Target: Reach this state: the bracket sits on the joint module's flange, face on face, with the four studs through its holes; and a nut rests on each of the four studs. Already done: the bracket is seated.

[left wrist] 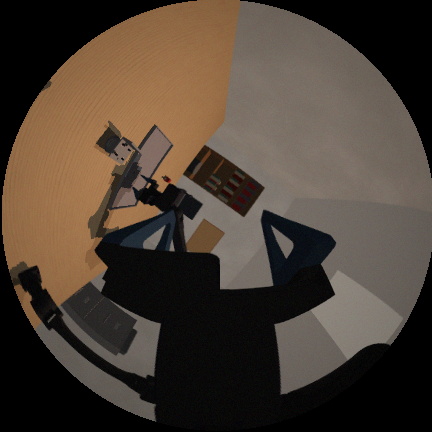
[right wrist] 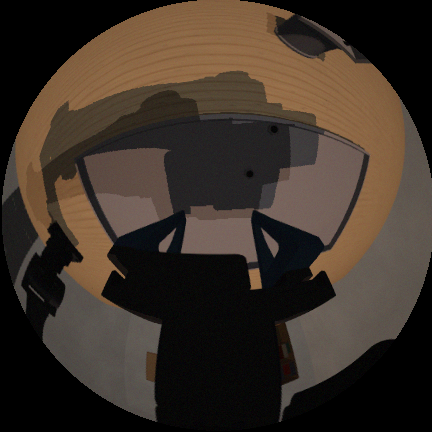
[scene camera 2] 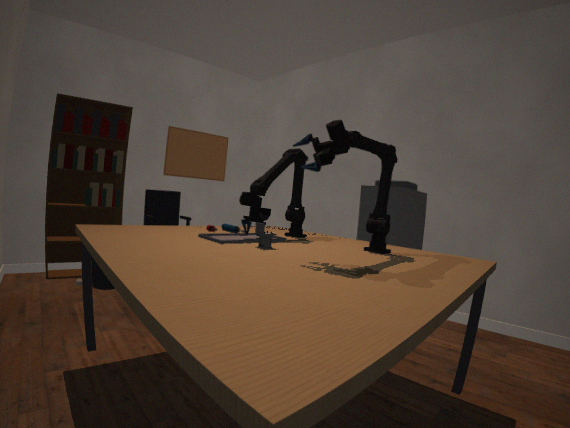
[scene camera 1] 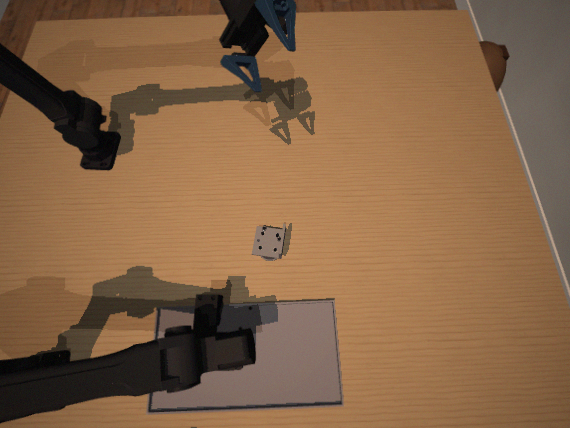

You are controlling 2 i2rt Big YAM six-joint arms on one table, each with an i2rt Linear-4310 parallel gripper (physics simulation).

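Frame: origin at the left arm's base, x ahead, y left, z up, level; millimetres.
Seen in the pictures: left gripper, fingertip midpoint: point(left wrist: 217, 214) point(scene camera 2: 296, 156) point(scene camera 1: 274, 72); right gripper, fingertip midpoint: point(left wrist: 136, 180) point(right wrist: 218, 214) point(scene camera 2: 252, 235); left arm's base, link origin: point(scene camera 2: 377, 251) point(scene camera 1: 102, 151); right arm's base, link origin: point(right wrist: 64, 241) point(scene camera 2: 295, 236).
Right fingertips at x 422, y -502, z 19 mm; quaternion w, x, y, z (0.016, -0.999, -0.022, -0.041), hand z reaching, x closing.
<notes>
Pixels of each thing's middle, then the offset from my right fingertips to it. Level surfaces: height alone.
- grey bracket, body centre: point(scene camera 1: 268, 239) point(left wrist: 124, 153) point(scene camera 2: 266, 229) dx +86, dy +237, dz +63 mm
- grey mat, surface height: dz -15 mm
- red object, body centre: point(scene camera 2: 212, 228) dx +82, dy -312, dz -2 mm
- blue object, body centre: point(scene camera 2: 233, 228) dx -49, dy -290, dz +1 mm
The grey bracket point(scene camera 1: 269, 240) sits on the joint module in the middle of the table, with four dark spots on its top face. I cannot tell whether nuts are on the studs. It also shows in the left wrist view point(left wrist: 120, 149) and small in scene camera 2 point(scene camera 2: 265, 240). My right gripper point(right wrist: 218, 214) is open and empty, low over the grey mat point(scene camera 1: 257, 354). Two small dark nuts point(right wrist: 249, 173) point(right wrist: 273, 129) lie on the mat ahead of its fingers. My left gripper point(scene camera 1: 274, 66) is open and empty, held high above the far side of the table.
The mat lies near the table's front edge, a short way from the bracket. A red object point(scene camera 2: 210, 228) and a blue object point(scene camera 2: 230, 228) lie at the far end of the table. A brown object point(scene camera 1: 495, 64) stands off the table's right edge.
</notes>
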